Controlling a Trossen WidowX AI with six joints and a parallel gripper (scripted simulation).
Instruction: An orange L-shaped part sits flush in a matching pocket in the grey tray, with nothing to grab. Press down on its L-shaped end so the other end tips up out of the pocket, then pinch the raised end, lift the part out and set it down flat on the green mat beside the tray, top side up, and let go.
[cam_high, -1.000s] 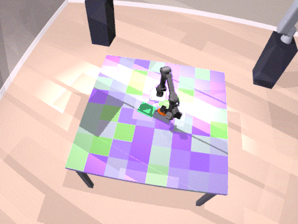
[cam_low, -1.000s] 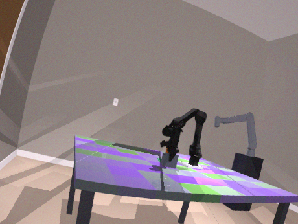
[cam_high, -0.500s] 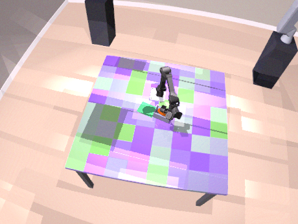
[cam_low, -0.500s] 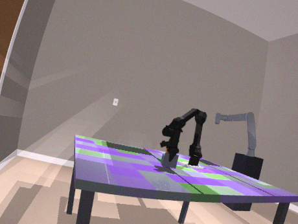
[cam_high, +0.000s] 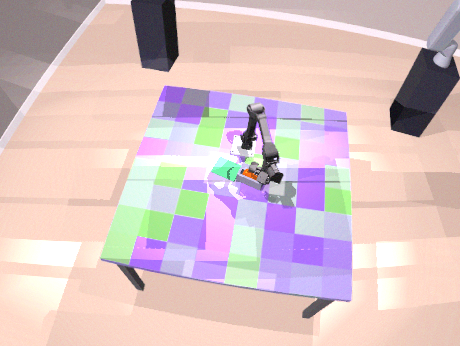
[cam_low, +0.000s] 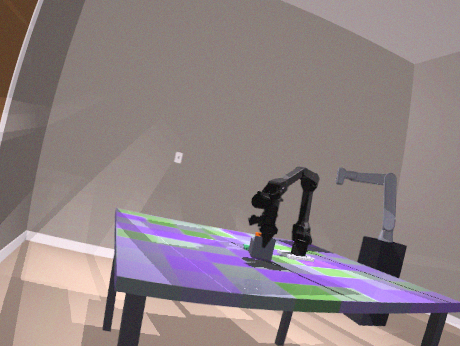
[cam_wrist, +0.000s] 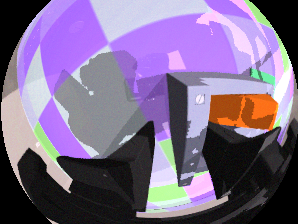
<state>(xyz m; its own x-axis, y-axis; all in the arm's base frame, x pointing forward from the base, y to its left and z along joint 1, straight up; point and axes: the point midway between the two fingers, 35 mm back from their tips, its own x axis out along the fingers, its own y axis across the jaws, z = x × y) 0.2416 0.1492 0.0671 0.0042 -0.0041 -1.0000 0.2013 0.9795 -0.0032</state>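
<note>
Now: gripper tip 20 mm past the orange L-shaped part, 50 mm to the left of it and 10 mm above it. Also, from my gripper tip: green mat (50 mm behind, 230 mm to the right, 60 mm below).
</note>
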